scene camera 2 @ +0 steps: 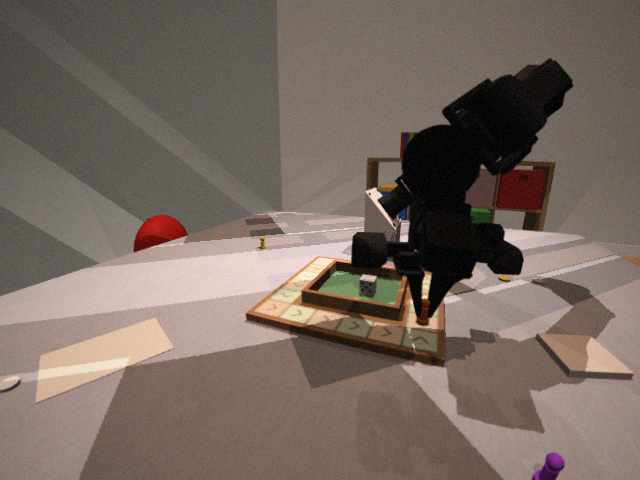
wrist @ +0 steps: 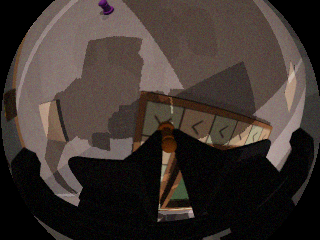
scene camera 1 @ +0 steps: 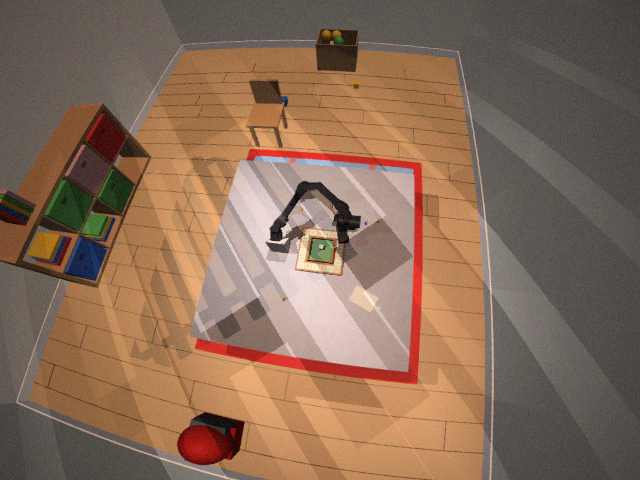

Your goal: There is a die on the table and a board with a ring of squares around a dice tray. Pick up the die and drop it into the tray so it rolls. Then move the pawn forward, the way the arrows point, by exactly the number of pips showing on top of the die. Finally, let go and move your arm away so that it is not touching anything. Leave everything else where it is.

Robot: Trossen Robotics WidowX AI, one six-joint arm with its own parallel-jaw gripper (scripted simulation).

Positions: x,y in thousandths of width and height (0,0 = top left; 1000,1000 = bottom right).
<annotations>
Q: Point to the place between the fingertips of my gripper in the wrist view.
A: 520,560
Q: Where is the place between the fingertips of my gripper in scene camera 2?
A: At 662,659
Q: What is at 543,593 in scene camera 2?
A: A green tray.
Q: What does my gripper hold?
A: An orange pawn.
</annotations>
